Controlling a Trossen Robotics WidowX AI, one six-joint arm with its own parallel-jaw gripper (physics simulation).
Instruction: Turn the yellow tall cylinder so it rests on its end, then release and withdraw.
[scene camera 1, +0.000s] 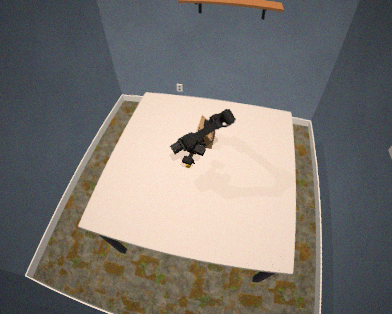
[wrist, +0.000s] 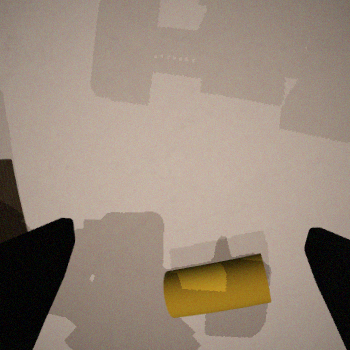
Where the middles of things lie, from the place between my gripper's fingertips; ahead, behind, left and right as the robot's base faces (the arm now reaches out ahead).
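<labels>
My hand's 8 cm above the yellow tall cylinder (wrist: 239, 282), and it's 1 cm past the cylinder and 6 cm to the left of it.
</labels>
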